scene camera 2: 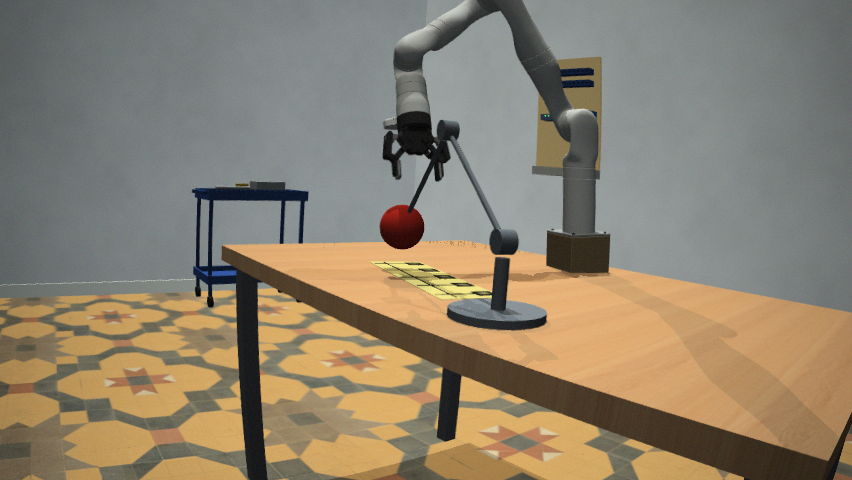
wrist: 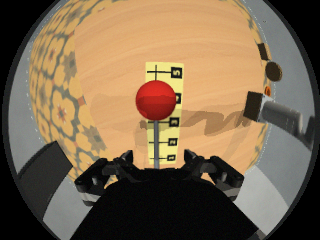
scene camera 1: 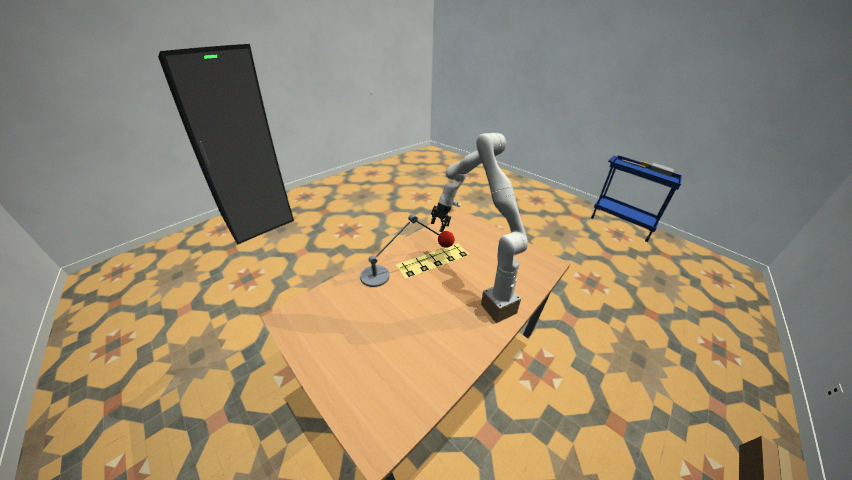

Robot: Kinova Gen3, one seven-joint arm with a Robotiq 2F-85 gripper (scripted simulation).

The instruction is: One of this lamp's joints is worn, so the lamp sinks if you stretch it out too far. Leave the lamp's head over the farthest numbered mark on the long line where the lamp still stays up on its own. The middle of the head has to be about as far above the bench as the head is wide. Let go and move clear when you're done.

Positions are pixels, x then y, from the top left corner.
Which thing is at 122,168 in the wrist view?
The gripper.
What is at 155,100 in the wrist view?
A red ball head.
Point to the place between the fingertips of the gripper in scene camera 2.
418,179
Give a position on a red ball head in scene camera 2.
402,227
